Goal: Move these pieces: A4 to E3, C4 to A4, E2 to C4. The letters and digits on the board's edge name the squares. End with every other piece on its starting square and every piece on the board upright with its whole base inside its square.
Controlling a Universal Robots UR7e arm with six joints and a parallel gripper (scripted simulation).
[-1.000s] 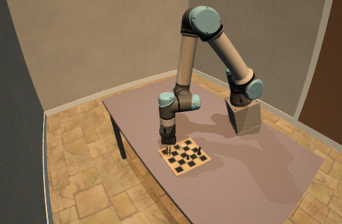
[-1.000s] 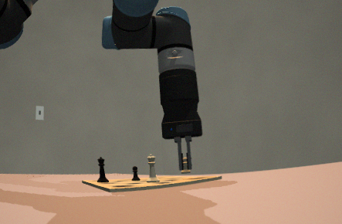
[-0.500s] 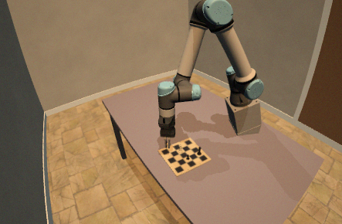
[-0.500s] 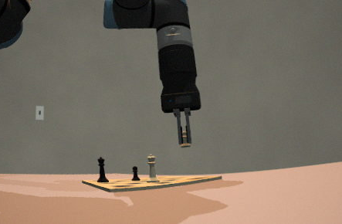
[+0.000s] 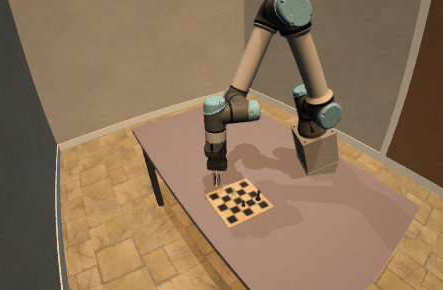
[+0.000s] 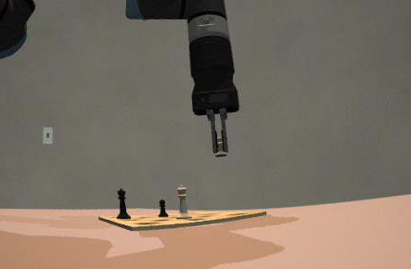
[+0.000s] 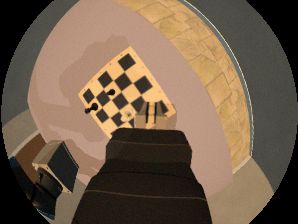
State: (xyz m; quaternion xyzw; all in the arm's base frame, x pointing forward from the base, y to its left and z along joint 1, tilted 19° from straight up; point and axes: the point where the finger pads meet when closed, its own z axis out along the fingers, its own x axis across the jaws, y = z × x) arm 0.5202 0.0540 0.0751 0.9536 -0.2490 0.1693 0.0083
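The tall black piece is 16 cm behind my hand, 6 cm to the left of it and 10 cm below it. The rest, counted from my hand: chessboard: 8 cm behind, 3 cm to the left, 13 cm below; then white pawn: 1 cm below; then tall white piece: 8 cm behind, 1 cm to the right, 10 cm below.
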